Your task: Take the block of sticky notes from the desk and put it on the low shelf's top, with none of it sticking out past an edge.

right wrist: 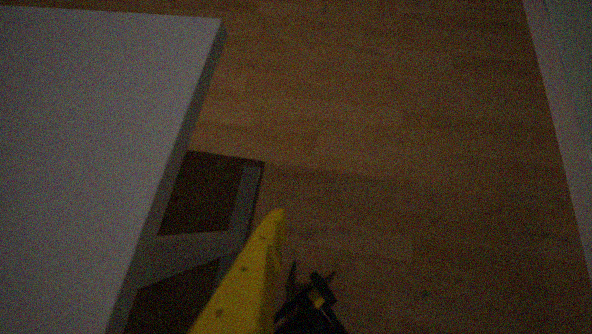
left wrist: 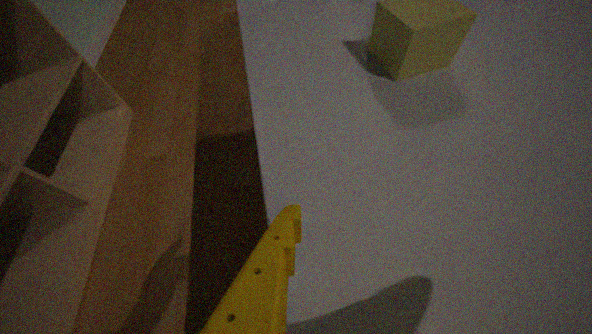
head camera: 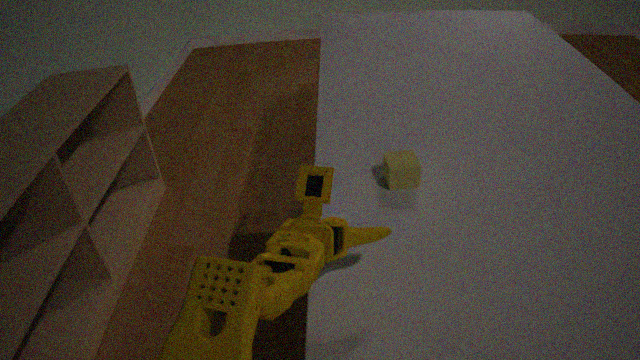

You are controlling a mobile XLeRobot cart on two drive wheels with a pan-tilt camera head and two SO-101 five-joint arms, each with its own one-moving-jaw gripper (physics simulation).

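Frame: origin at the left arm's base, x back, y right, z up, level; millimetres.
Seen in the pictures: left hand at its tool point: (left wrist: pixel 300 218); right hand at its tool point: (right wrist: pixel 285 220).
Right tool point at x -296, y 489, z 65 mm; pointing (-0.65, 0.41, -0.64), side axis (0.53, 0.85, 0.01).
A point is followed by its place in that frame.
The block of sticky notes (head camera: pixel 403 170) {x -518, y -204, z -19 mm} (left wrist: pixel 434 42) {x -518, y -204, z -28 mm}, a pale yellow cube, sits on the white desk (head camera: pixel 475 260) {x -451, y -30, z -55 mm} (left wrist: pixel 450 200) {x -410, y -157, z -56 mm} (right wrist: pixel 90 125) {x -539, y 357, z -55 mm}. The low shelf (head camera: pixel 55 100) {x -309, y -1497, z -166 mm} (left wrist: pixel 95 145) {x -366, y -1396, z -697 mm}, light wood with open compartments, stands at the left in the head and left wrist views. My left gripper (head camera: pixel 384 232) (left wrist: pixel 301 216) {x -342, y -214, z 1 mm} is open and empty, over the desk near its left edge, apart from the block and nearer the camera. One notched jaw shows in the left wrist view. My right gripper (right wrist: pixel 286 215) {x -296, y 489, z 65 mm} is open and empty beside the desk edge, above the floor; its moving jaw is out of view.
Brown wood floor (head camera: pixel 215 125) {x -1127, y -1853, z -775 mm} (left wrist: pixel 155 100) {x -757, y -1513, z -776 mm} (right wrist: pixel 400 100) {x -485, y 1309, z -775 mm} lies between the shelf and the desk and beyond the desk. Grey desk legs (right wrist: pixel 245 200) show below the desk edge. A dark robot part (right wrist: pixel 312 310) {x -48, y 336, z -645 mm} shows at the bottom of the right wrist view. The picture is dim and grainy.
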